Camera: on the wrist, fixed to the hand. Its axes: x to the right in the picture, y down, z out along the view.
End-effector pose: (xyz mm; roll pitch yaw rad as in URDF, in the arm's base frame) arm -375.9 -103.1 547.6 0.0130 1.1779 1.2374
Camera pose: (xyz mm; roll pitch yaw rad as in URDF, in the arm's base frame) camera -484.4 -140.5 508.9 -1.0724 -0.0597 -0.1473
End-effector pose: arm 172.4 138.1 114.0 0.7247 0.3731 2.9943
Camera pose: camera 147.4 19.7 109.2 -0.3030 0.4846 1.2353
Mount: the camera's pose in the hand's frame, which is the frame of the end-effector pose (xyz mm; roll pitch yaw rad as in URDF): 8.6 89.2 -81.4 0.1093 -0.2077 -1.5548
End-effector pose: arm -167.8 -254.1 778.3 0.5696 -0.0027 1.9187
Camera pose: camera -282.6 -286.5 757.9 0.1214 0.3618 0.3657
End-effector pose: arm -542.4 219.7 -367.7 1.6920 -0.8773 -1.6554
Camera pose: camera -466.7 283.7 -298.2 1.6126 0.6748 -1.7663
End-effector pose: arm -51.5 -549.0 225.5 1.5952 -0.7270 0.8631
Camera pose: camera -146.9 -538.7 299.3 1.4846 0.8098 0.5956
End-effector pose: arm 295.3 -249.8 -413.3 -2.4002 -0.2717 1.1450
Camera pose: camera 408.7 -292.1 -411.2 2.9497 -0.5169 2.8559
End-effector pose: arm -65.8 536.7 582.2 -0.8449 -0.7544 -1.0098
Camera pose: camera -19.9 460.5 500.1 1.1923 -0.6993 2.8356
